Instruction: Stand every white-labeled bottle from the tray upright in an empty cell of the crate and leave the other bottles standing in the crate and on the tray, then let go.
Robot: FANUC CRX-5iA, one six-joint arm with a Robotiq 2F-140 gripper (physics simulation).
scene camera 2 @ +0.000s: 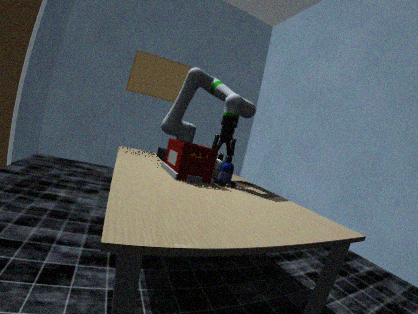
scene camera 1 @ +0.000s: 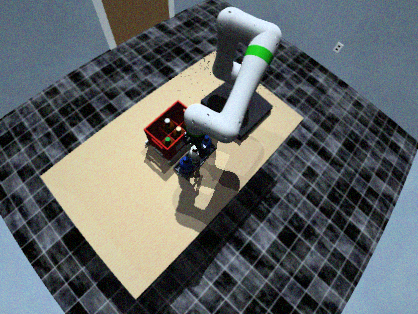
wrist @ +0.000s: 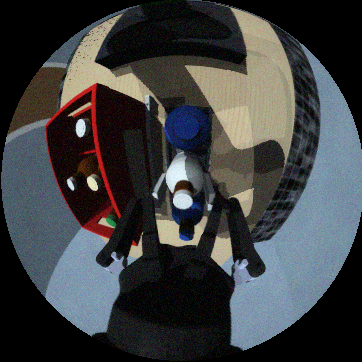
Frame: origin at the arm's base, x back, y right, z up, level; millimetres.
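Seen in the pictures: gripper, fingertip midpoint: (scene camera 2: 219, 166) (scene camera 1: 194, 153) (wrist: 184, 179).
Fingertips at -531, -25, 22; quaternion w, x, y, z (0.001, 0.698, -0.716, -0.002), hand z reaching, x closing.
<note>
Offsets run from my fingertips to a thing's top centre, as dx, dy, dz. "*": to the spot under its first point. Level surfaces: height alone.
A white-labeled bottle {+6, +0, +76} (scene camera 1: 194, 152) (wrist: 184, 172) with a brown neck and a white cap stands upright on the black tray {* -138, +15, -71} (scene camera 1: 177, 173), between two blue bottles {-78, -2, +76} (scene camera 1: 185, 163) (scene camera 2: 226, 171) {+97, -9, +76} (wrist: 188, 125). My gripper (wrist: 184, 179) points down over the tray. Its fingers stand on both sides of the white bottle's upper body, close against it, and appear shut on it. The red crate {+37, +184, +91} (scene camera 1: 155, 144) (scene camera 2: 201, 162) (wrist: 107, 172) stands beside the tray. Bottles with white, cream and green caps {+125, +135, +79} (wrist: 82, 128) {+37, +144, +79} (wrist: 93, 183) {-52, +147, +79} (wrist: 111, 219) stand in it. Its far cells are partly hidden.
The black robot base plate (scene camera 1: 257, 111) (wrist: 172, 58) lies beyond the tray. The crate's near wall rises close beside the left finger in the wrist view. The tan table {dz -84} (scene camera 1: 105, 215) (scene camera 2: 200, 215) bears everything, with the arm's shadow across it.
</note>
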